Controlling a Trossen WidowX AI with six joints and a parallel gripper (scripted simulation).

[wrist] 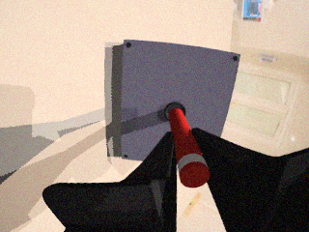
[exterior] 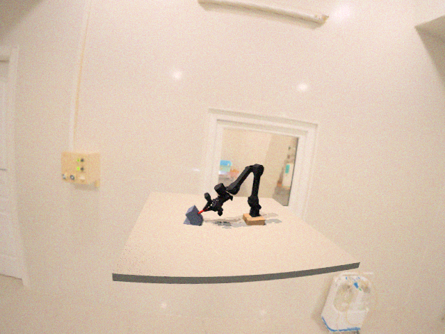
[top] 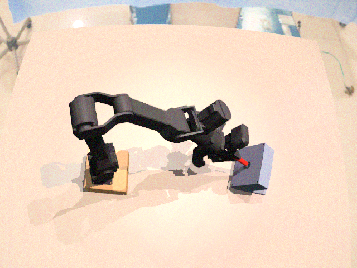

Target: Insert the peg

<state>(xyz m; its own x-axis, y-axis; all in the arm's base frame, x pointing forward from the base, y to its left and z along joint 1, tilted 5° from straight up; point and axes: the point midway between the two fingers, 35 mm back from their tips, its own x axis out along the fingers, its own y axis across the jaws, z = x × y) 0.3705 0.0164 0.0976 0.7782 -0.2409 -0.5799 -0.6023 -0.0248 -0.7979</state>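
Right now my gripper tip is 60 mm short of the blue-grey sloped panel, 50 mm above it and 20 mm to the left of it. Also, from my gripper tip: red round peg 10 mm behind, 10 mm above.
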